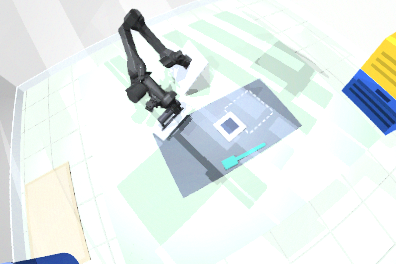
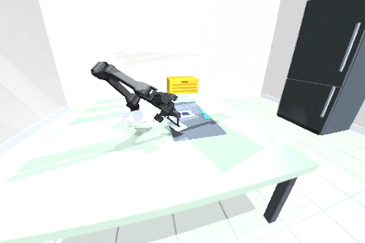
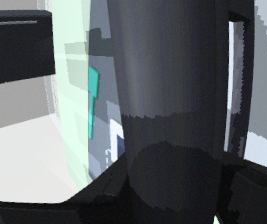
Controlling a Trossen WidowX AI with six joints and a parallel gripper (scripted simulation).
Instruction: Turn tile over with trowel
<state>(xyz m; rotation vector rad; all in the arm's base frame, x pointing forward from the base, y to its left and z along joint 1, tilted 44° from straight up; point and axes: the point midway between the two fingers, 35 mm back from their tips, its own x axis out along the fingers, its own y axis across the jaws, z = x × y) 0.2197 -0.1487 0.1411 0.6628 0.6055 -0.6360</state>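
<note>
My gripper tip is now 18 cm to the right of the white tile, 15 cm short of it and 10 cm above it. The rest, counted from my gripper tip: mat (16 cm to the left, 15 cm ahead, 12 cm below); teal trowel (29 cm ahead, 12 cm to the left, 10 cm below).
</note>
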